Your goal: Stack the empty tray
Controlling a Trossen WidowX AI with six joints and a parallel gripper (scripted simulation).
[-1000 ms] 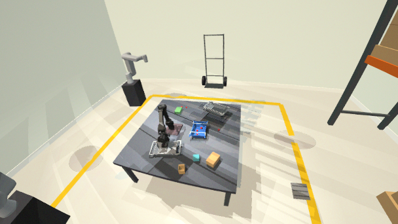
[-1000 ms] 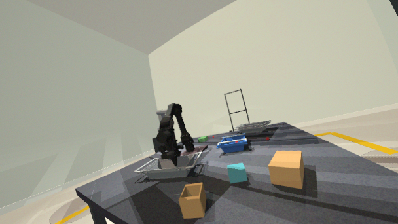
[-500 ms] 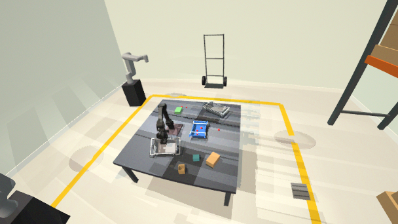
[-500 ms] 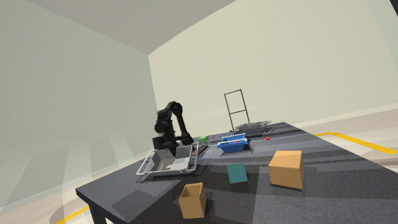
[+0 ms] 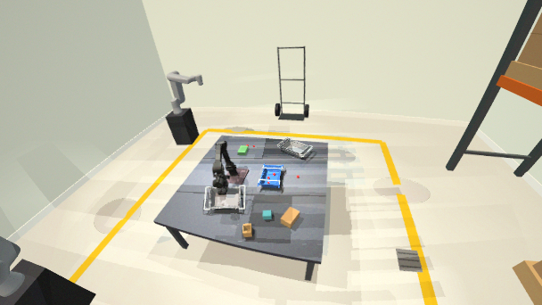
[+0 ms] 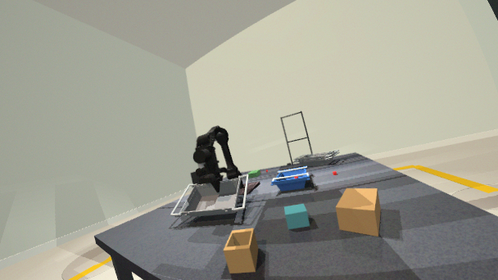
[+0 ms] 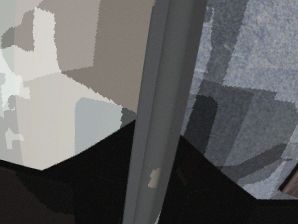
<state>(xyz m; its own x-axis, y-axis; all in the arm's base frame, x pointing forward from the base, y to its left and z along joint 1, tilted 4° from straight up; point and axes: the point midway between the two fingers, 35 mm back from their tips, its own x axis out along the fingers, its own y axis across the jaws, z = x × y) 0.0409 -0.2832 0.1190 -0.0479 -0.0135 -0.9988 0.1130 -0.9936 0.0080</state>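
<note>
My gripper tip is now 10 mm short of the grey tray and 70 mm to the left of it. Round my gripper tip: orange box (510 mm ahead, 170 mm to the right, 50 mm below); then small box (230 mm ahead, 300 mm to the right, 60 mm below); then teal cube (340 mm ahead, 160 mm to the right, 60 mm below).
</note>
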